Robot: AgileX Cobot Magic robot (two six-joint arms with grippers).
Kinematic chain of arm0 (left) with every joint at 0, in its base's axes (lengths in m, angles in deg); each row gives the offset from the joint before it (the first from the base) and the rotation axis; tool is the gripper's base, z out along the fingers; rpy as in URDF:
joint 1: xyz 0 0 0.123 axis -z
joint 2: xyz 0 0 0 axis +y
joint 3: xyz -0.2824 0 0.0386 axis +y
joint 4: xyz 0.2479 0 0.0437 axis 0.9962 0 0.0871
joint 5: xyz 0 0 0 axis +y
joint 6: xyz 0.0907 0 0.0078 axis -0.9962 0 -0.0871
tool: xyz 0 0 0 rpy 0 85 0
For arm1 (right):
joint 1: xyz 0 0 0.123 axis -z
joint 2: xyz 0 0 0 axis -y
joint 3: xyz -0.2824 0 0.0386 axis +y
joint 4: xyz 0.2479 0 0.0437 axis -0.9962 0 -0.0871
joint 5: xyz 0 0 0 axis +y
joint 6: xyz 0.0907 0 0.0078 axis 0.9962 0 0.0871
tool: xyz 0 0 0 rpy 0 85 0
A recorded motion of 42 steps. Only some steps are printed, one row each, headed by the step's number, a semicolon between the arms.
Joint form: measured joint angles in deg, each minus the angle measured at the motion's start. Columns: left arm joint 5, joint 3, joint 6, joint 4, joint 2, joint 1; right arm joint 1, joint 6, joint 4, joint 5, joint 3, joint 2.
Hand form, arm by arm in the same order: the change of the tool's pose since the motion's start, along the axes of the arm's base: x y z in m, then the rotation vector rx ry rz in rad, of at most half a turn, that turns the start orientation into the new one. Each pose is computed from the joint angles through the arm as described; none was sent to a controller.
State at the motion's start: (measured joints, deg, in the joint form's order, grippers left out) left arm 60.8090 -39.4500 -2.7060 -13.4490 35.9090 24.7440; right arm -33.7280 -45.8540 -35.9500 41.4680 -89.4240 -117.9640
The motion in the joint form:
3: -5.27 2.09 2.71 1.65 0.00 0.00; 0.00 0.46 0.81 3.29 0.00 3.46
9: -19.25 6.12 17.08 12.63 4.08 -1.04; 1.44 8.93 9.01 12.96 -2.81 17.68
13: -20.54 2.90 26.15 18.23 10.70 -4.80; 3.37 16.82 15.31 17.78 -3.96 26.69
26: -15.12 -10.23 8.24 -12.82 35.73 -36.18; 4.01 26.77 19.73 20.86 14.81 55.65
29: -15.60 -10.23 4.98 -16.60 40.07 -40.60; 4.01 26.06 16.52 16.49 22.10 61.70
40: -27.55 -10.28 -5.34 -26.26 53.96 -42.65; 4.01 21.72 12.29 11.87 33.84 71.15
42: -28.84 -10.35 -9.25 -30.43 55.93 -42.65; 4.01 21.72 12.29 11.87 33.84 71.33
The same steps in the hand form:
3: 0.0068 0.0003 -0.0063 -0.0222 -0.0387 0.0593; -0.0093 -0.0044 0.0247 0.0084 -0.0070 0.0299
9: 0.0375 0.0047 -0.0226 -0.0391 -0.1191 0.2911; -0.0419 -0.0420 0.1315 0.0184 -0.1127 0.0050
13: 0.0648 0.0097 -0.0191 -0.0260 -0.0855 0.4611; -0.0683 -0.0795 0.1880 0.0130 -0.1762 -0.1008
26: 0.1611 0.0749 -0.0324 -0.2720 0.2707 0.8450; -0.1912 -0.1600 0.2228 0.0730 -0.2245 -0.2398
29: 0.1717 0.0932 -0.0487 -0.3069 0.3209 0.9007; -0.2123 -0.1684 0.2108 0.1468 -0.2373 -0.2454
40: 0.2136 0.1166 -0.1051 -0.3319 0.3197 0.9691; -0.2444 -0.1825 0.1819 0.2037 -0.2675 -0.2132
42: 0.2198 0.1170 -0.1127 -0.3531 0.3152 0.9633; -0.2451 -0.1829 0.1824 0.2055 -0.2701 -0.2131

